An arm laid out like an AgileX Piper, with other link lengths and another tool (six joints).
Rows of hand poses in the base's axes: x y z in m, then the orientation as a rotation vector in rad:
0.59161 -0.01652 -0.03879 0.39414 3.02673 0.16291
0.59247 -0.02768 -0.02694 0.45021 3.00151 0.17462
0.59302 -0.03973 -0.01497 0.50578 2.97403 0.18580
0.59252 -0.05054 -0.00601 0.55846 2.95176 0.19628
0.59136 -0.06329 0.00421 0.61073 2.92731 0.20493
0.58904 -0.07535 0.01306 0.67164 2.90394 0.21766
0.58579 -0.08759 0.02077 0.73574 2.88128 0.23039
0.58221 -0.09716 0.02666 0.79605 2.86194 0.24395
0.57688 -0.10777 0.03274 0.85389 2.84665 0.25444
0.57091 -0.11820 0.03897 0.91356 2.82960 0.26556
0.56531 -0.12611 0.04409 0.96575 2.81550 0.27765
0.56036 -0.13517 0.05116 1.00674 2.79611 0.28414
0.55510 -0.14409 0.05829 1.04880 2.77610 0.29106
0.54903 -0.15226 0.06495 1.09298 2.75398 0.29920
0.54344 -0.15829 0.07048 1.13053 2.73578 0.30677
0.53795 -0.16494 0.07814 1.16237 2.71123 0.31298
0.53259 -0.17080 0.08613 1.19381 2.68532 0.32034
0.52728 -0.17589 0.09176 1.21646 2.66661 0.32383
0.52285 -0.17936 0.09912 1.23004 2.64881 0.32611
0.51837 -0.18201 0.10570 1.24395 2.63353 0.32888
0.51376 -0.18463 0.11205 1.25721 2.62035 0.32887
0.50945 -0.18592 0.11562 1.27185 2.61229 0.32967
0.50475 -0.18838 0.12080 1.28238 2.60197 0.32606
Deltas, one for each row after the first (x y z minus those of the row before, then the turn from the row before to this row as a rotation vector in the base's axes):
0.00086 -0.01116 0.01185 0.00799 -0.01564 -0.03911
0.00055 -0.01205 0.01197 0.00766 -0.01676 -0.03949
-0.00050 -0.01081 0.00896 0.00789 -0.01116 -0.03706
-0.00116 -0.01275 0.01022 0.00663 -0.01222 -0.03749
-0.00232 -0.01206 0.00885 0.01056 -0.00828 -0.04272
-0.00325 -0.01224 0.00771 0.01136 -0.00539 -0.04467
-0.00358 -0.00957 0.00589 0.01245 -0.00203 -0.04146
-0.00533 -0.01061 0.00608 0.01122 0.00250 -0.03899
-0.00597 -0.01043 0.00623 0.01185 0.00256 -0.04038
-0.00560 -0.00791 0.00512 0.01239 0.00366 -0.03479
-0.00495 -0.00906 0.00707 0.00610 -0.00348 -0.02991
-0.00526 -0.00892 0.00713 0.00666 -0.00306 -0.03071
-0.00607 -0.00817 0.00666 0.00758 -0.00360 -0.03256
-0.00559 -0.00603 0.00553 0.00726 -0.00207 -0.02741
-0.00549 -0.00665 0.00766 0.00385 -0.00905 -0.02642
-0.00536 -0.00586 0.00799 0.00440 -0.01011 -0.02669
-0.00531 -0.00509 0.00563 0.00213 -0.00671 -0.01944
-0.00443 -0.00347 0.00736 -0.00033 -0.00939 -0.01412
-0.00448 -0.00265 0.00658 0.00083 -0.00715 -0.01337
-0.00461 -0.00262 0.00635 -0.00049 -0.00507 -0.01248
-0.00431 -0.00129 0.00357 0.00186 -0.00037 -0.01123
-0.00470 -0.00246 0.00518 -0.00264 -0.00304 -0.01020

